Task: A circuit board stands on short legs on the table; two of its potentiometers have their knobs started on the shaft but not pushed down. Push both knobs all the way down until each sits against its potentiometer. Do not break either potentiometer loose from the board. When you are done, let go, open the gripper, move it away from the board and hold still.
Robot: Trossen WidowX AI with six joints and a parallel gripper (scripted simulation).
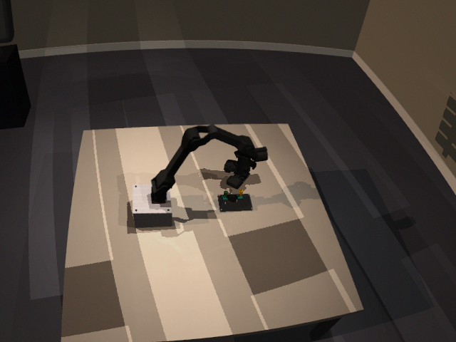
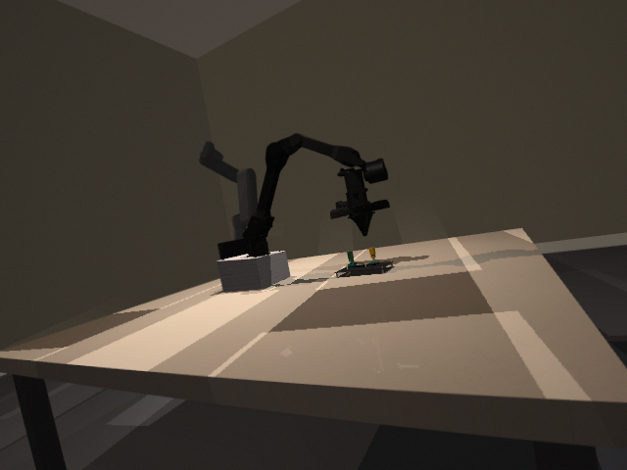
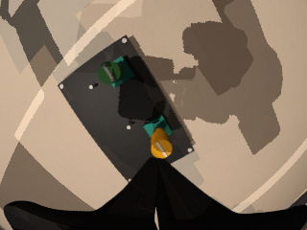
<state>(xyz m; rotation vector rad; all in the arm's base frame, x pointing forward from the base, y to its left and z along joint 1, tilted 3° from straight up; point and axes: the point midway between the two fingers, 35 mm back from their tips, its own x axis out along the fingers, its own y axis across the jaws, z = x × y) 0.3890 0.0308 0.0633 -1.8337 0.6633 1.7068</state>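
My gripper tip is now 50 mm above the orange knob and 10 mm short of it. The rest, counted from my gripper tip: green knob (60 mm below, 60 mm behind).
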